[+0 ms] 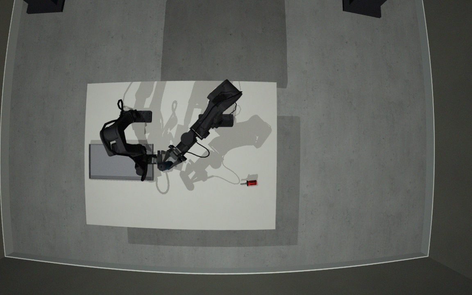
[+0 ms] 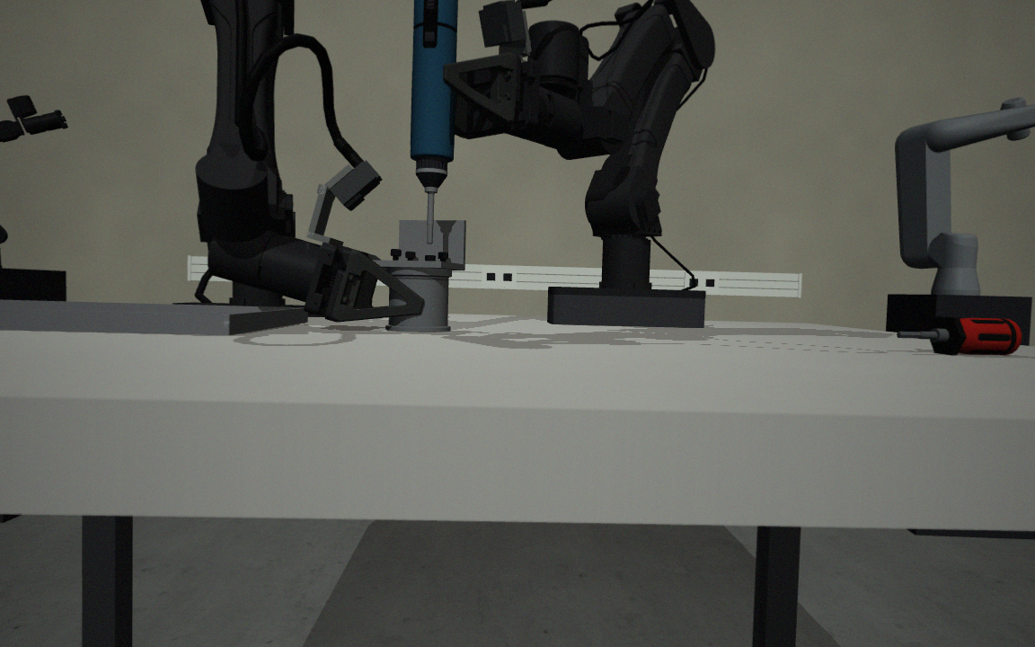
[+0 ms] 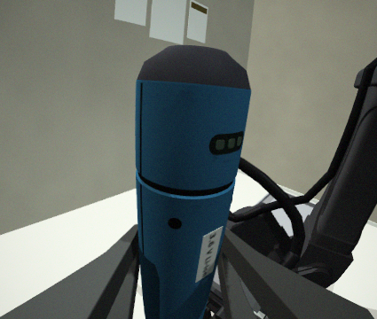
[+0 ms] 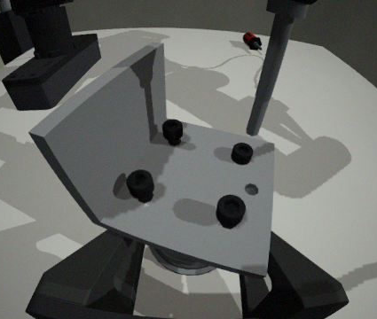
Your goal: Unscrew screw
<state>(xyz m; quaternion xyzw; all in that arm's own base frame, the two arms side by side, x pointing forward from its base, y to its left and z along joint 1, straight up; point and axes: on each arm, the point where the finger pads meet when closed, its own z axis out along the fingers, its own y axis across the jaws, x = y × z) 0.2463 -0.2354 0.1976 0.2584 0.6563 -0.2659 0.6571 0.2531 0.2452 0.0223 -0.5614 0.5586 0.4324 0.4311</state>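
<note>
The joint module lies right at my right hand. Round my right hand: flat grey plate (340 mm to the right, 40 mm ahead, 20 mm below); then grey l-shaped bracket (50 mm above); then screwdriver bit (80 mm above, 20 mm ahead, 10 mm to the left).
</note>
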